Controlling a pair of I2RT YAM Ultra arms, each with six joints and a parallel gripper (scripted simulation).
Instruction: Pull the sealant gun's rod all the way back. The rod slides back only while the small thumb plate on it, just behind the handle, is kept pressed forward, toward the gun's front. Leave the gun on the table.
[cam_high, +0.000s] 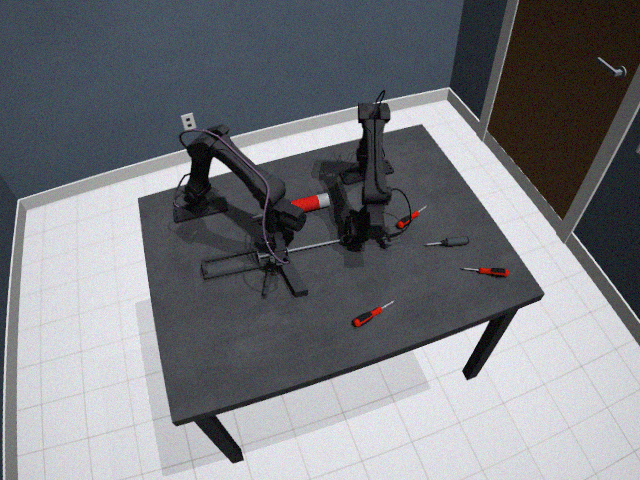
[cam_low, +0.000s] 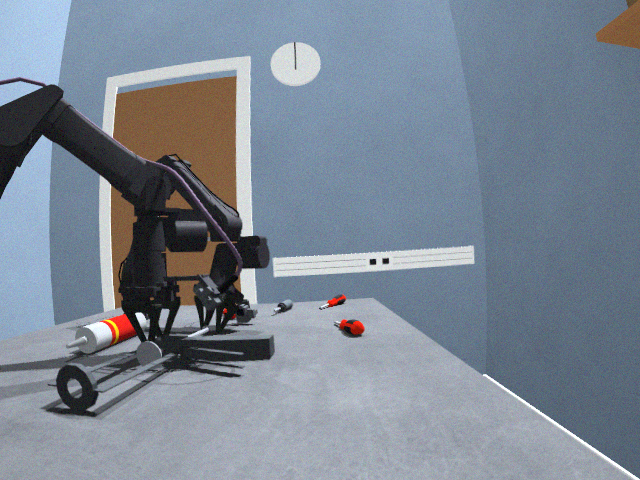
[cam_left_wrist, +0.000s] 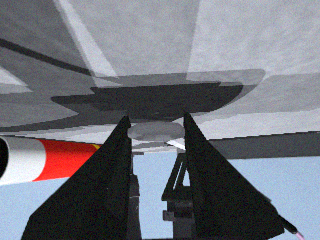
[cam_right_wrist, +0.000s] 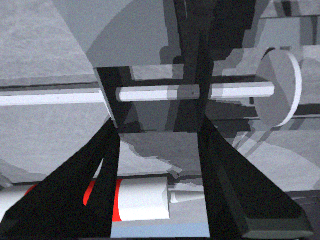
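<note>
My right gripper is now 20 mm short of the thumb plate, 30 mm to the right of it and 10 mm above it. Round my right hand: grey screwdriver: 140 mm ahead, 540 mm to the left, 20 mm below; white cartridge: 150 mm behind, 80 mm to the left; rod: 20 mm ahead, 90 mm to the left, 10 mm below.
</note>
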